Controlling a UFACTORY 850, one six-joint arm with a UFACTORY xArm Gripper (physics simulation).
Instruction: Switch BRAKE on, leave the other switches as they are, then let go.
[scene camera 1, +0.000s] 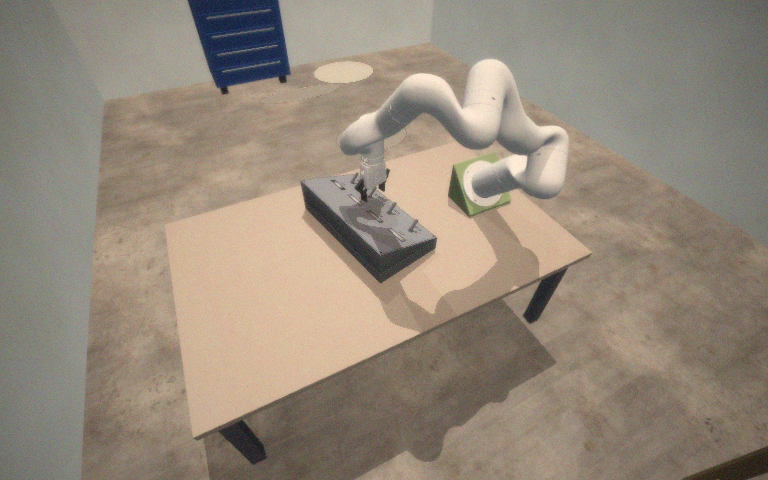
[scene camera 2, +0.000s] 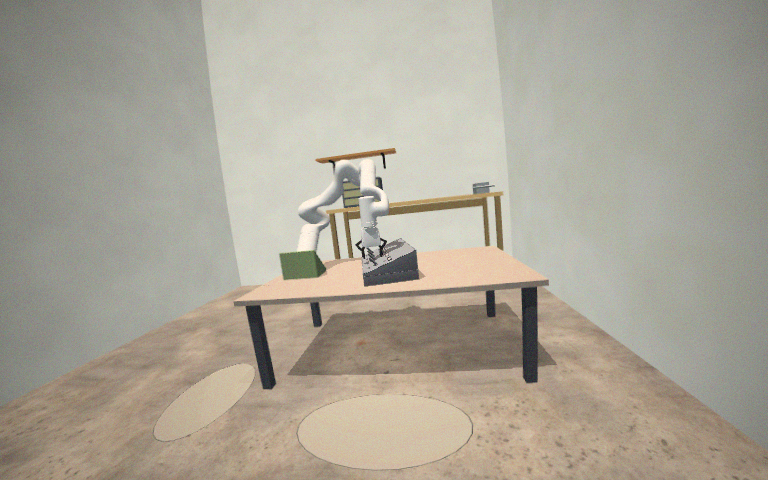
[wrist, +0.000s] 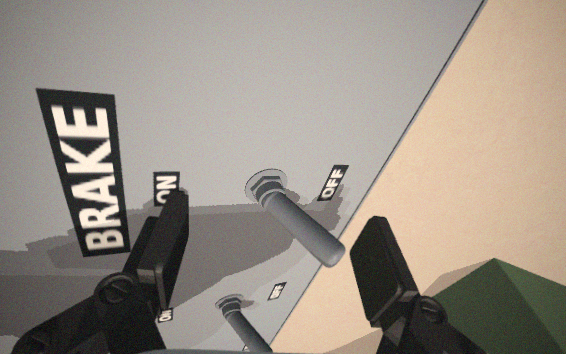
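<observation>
The grey switch box has a sloped top with several levers. In the wrist view the BRAKE label lies left of its ON mark. The BRAKE lever leans toward its OFF mark. My gripper is open, low over the panel. The lever stands between its spread fingers, with a gap on both sides in the wrist view. The left finger partly covers the ON mark. A neighbouring lever also leans to its OFF side.
The box stands on the wooden table. The arm's green wedge base is on the same table, beyond the levers' OFF side. Other levers stand along the box.
</observation>
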